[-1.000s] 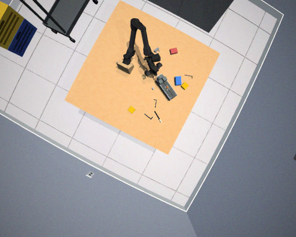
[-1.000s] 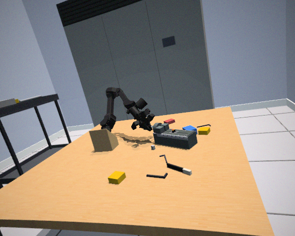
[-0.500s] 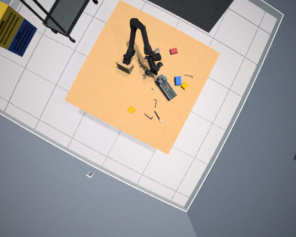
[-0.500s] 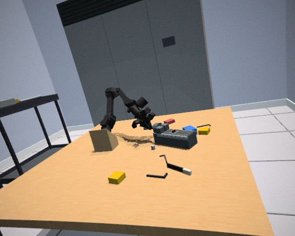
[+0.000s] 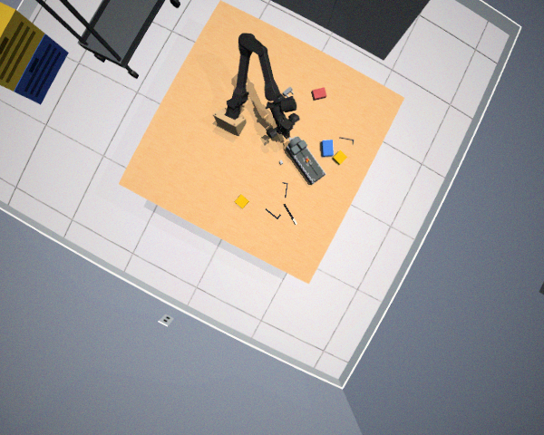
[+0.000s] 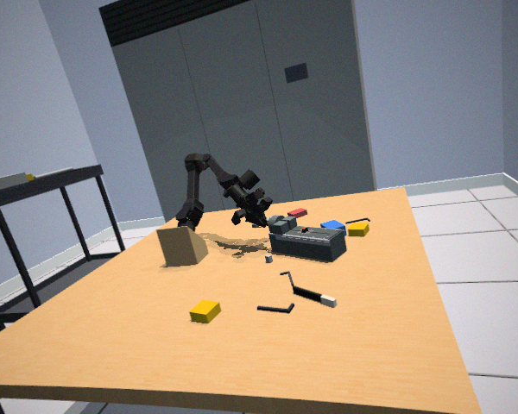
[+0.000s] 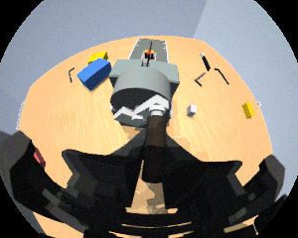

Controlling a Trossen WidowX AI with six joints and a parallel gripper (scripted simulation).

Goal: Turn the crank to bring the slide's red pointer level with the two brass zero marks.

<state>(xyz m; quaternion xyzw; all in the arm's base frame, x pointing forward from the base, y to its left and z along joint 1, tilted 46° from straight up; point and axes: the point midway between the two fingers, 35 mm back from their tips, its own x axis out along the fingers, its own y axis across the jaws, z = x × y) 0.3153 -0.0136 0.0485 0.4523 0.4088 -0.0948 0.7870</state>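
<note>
Now: the dark crank handle 30 mm above my gripper tip, 20 mm behind it and 10 mm to the left of it. From my gripper tip the other things lie so: small grey cube: 120 mm to the right, 80 mm below, 20 mm ahead; blue block: 230 mm ahead, 70 mm below, 60 mm to the left; red pointer: 150 mm ahead, 70 mm to the right, 10 mm below.
</note>
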